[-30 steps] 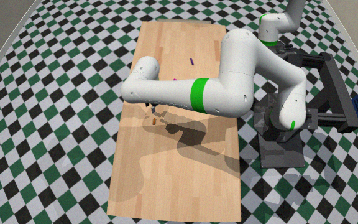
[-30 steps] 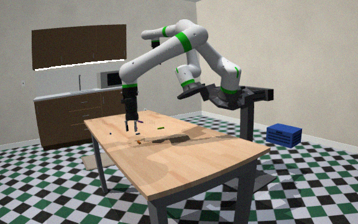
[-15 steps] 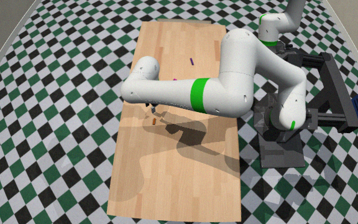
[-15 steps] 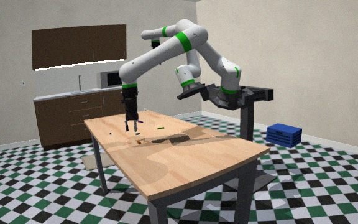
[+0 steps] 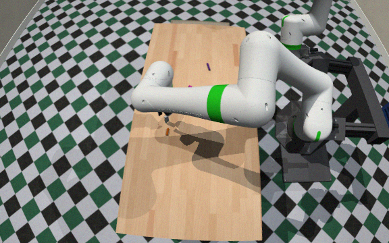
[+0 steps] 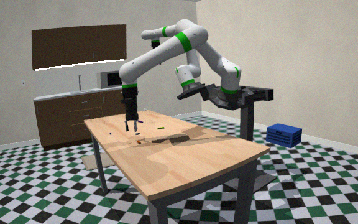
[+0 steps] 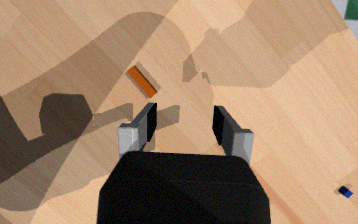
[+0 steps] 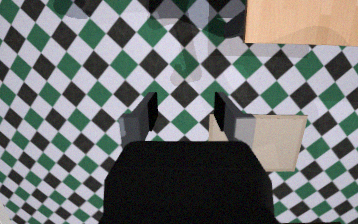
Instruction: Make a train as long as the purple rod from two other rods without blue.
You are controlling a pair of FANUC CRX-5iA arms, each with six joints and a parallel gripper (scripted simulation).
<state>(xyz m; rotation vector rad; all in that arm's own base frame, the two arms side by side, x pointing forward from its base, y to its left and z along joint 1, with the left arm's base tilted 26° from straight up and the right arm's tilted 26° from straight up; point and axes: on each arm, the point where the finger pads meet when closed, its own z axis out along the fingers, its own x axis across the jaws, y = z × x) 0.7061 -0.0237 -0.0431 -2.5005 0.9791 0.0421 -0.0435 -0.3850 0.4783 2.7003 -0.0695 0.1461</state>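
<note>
The magenta rod is 110 mm behind my left hand, 260 mm to the right of it and 80 mm below it. Also, from my left hand: blue rod 90 mm ahead, 240 mm to the right, 80 mm below; then orange rod 20 mm behind, 50 mm to the left, 80 mm below; then grey rod 80 mm behind, 120 mm to the right, 80 mm below.
</note>
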